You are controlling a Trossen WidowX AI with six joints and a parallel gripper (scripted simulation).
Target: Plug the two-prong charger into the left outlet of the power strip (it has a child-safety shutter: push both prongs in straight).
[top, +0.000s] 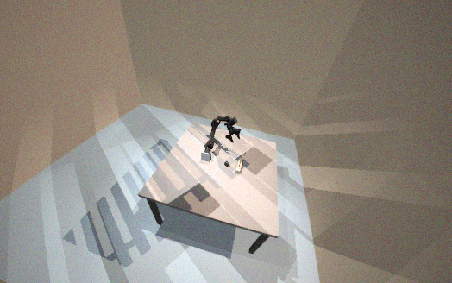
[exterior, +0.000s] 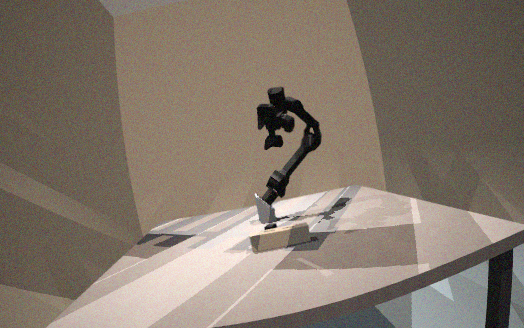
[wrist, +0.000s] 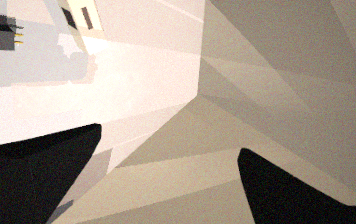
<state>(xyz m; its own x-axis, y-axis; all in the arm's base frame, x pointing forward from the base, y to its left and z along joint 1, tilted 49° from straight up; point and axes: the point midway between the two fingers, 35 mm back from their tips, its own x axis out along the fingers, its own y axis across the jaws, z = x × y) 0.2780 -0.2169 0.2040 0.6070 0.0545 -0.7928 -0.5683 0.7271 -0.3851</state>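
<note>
Now: gripper tip 35 cm above the two-prong charger, 4 cm past it and 3 cm to the left of it.
</note>
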